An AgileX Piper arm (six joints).
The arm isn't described. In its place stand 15 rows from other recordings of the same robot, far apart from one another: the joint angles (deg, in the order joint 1, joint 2, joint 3, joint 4, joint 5, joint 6), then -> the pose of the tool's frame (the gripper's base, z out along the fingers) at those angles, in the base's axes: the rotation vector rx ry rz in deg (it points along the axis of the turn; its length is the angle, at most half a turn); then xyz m.
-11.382 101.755 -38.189 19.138 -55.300 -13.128 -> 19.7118 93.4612 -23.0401 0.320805 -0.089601 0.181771
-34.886 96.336 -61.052 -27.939 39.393 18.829 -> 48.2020 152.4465 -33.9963 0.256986 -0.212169 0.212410
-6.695 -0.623 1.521 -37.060 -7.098 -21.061 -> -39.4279 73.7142 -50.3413 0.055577 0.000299 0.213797
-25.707 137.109 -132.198 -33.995 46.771 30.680 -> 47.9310 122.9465 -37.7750 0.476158 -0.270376 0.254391
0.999 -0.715 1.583 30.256 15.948 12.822 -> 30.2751 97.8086 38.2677 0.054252 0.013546 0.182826
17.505 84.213 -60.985 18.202 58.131 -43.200 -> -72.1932 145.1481 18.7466 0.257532 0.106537 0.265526
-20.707 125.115 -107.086 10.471 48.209 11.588 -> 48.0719 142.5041 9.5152 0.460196 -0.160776 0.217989
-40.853 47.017 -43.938 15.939 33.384 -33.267 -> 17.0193 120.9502 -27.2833 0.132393 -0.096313 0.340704
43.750 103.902 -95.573 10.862 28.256 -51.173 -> -84.3204 86.9855 6.7054 0.308254 0.306328 0.348325
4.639 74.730 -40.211 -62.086 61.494 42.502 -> 6.7225 144.8714 -67.6587 0.216270 -0.053347 0.247194
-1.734 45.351 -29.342 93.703 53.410 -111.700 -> -49.2793 81.4902 31.3212 0.135635 0.068841 0.318996
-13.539 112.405 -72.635 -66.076 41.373 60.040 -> 32.3767 137.5945 -52.0220 0.379930 -0.148038 0.185429
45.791 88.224 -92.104 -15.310 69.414 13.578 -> -42.7577 140.5672 1.4841 0.238201 0.212612 0.390631
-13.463 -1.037 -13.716 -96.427 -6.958 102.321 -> 5.9773 70.9308 -2.3249 0.032651 0.003448 0.291282
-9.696 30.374 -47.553 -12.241 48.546 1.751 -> 9.1519 115.9489 -19.4296 0.077147 -0.027852 0.375128
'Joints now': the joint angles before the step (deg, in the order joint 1, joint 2, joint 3, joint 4, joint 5, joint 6). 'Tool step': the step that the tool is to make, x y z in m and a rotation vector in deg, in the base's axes. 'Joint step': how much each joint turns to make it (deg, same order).
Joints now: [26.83 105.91 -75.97 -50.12 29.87 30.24]
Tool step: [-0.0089 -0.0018 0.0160 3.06 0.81 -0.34]
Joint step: [-0.08 -2.86 0.05 6.81 0.75 -4.48]
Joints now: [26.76 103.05 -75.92 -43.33 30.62 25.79]
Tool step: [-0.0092 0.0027 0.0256 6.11 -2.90 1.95]
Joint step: [0.02 -3.77 0.07 5.76 -3.35 -2.90]
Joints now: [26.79 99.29 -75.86 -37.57 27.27 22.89]
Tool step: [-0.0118 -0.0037 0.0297 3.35 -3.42 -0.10]
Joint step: [0.14 -4.23 -0.28 1.66 -0.15 -0.23]
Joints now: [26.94 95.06 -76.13 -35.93 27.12 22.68]
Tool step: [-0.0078 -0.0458 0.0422 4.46 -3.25 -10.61]
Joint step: [-5.30 -5.76 -1.68 -0.39 4.93 4.61]
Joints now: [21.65 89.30 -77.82 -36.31 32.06 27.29]
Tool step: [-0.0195 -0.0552 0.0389 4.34 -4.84 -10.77]
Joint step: [-7.38 -6.76 -0.18 -0.26 2.74 3.67]
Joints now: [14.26 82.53 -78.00 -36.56 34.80 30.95]
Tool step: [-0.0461 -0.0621 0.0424 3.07 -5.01 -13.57]
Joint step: [-9.41 -9.02 -0.18 0.18 5.60 2.06]
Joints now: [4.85 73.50 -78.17 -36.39 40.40 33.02]
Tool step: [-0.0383 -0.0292 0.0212 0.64 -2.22 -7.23]
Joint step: [-5.84 -5.83 0.00 1.24 3.78 -1.34]
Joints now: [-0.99 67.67 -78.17 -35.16 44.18 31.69]
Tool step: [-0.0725 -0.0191 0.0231 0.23 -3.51 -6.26]
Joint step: [-7.38 -10.97 1.56 4.63 4.51 -5.45]
